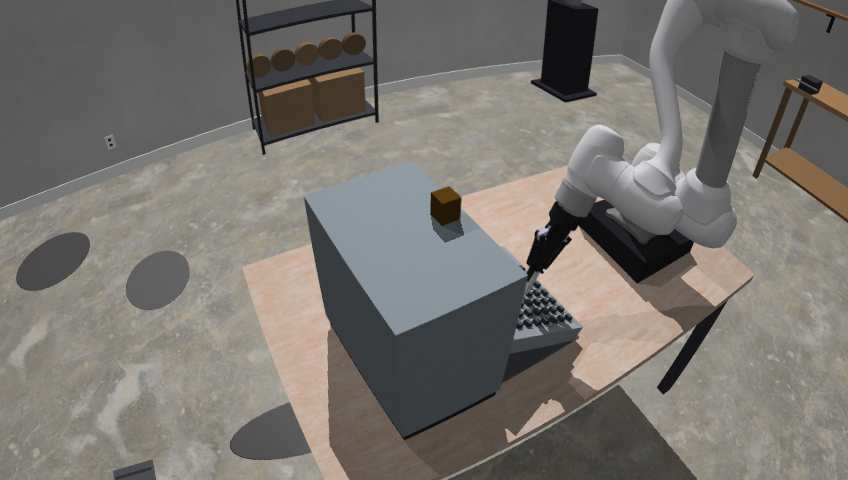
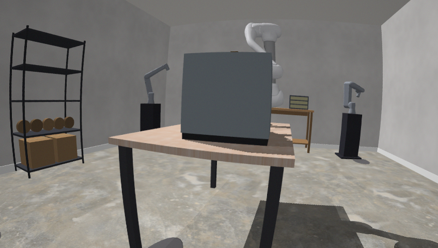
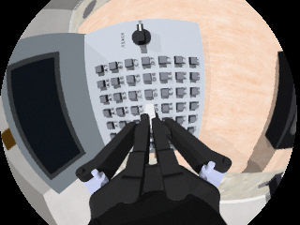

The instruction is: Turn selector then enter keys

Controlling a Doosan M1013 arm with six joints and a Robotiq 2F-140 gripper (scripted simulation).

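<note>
Right now my hand is 5 cm short of the key C3, 3 cm to the right of it and 2 cm above it. Round my hand: black selector knob (17 cm to the right, 3 cm below, 1 cm ahead); keypad (7 cm below, 5 cm to the right, 4 cm ahead).
</note>
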